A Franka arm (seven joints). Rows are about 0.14 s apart.
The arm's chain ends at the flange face. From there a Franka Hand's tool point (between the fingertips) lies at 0.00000 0.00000 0.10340 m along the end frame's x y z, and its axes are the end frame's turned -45 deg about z.
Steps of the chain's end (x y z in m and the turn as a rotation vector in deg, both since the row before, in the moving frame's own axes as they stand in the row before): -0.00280 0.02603 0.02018 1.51 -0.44 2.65; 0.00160 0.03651 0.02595 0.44 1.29 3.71; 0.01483 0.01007 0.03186 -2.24 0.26 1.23
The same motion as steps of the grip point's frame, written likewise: -0.01896 0.01397 0.02014 1.38 0.76 2.65; -0.02251 0.02810 0.02592 -0.60 1.22 3.71; 0.00081 0.02077 0.03178 -1.77 -1.40 1.23
